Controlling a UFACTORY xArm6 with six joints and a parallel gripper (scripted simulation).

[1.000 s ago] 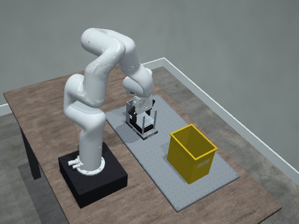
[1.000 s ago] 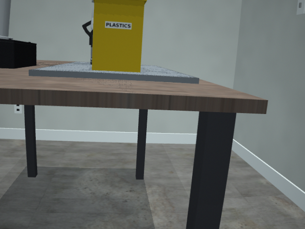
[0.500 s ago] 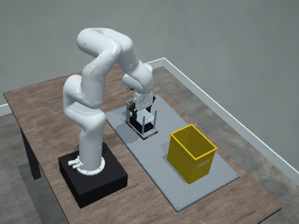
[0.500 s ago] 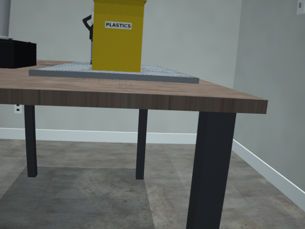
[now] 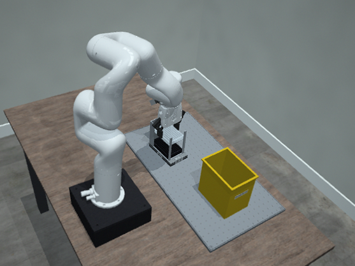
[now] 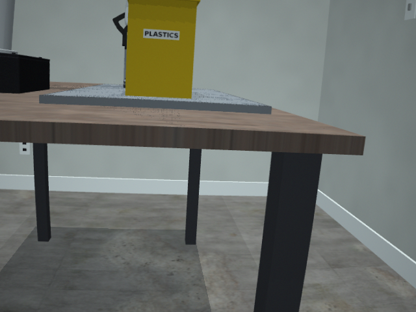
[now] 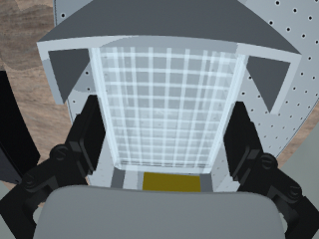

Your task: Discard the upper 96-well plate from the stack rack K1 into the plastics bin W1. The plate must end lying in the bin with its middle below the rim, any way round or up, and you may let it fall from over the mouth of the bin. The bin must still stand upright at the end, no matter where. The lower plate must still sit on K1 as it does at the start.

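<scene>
My hand is 9 cm above the black plate. The rest, counted from my hand: white 96-well plate (1 cm below); yellow plastics bin W1 (10 cm ahead, 33 cm to the right, 3 cm below).
</scene>
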